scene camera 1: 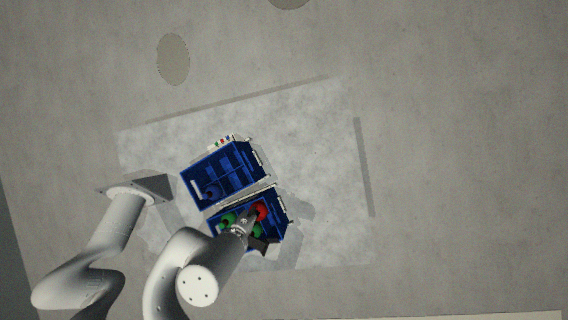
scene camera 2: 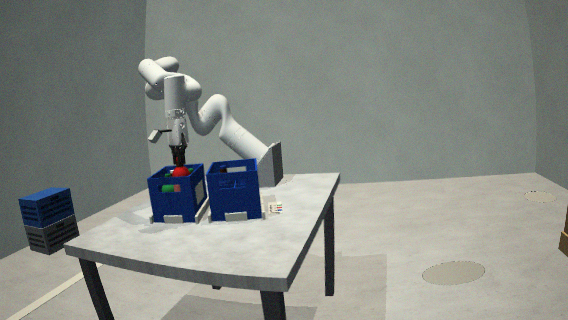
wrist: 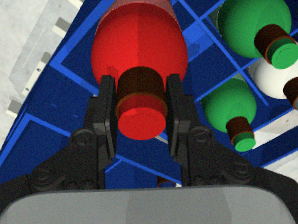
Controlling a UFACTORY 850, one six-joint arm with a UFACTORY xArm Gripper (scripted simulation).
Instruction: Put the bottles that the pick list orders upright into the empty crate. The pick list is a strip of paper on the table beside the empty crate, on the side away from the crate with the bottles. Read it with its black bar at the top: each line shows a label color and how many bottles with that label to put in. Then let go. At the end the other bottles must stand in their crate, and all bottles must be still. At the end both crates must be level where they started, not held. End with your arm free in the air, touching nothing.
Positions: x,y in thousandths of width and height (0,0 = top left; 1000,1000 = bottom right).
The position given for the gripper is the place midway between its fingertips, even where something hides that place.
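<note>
The robot's gripper (scene camera 2: 316,514), (wrist: 471,417) is visible in its scene, and so are a crate (scene camera 2: 330,633) and a crate (scene camera 1: 357,545).
</note>
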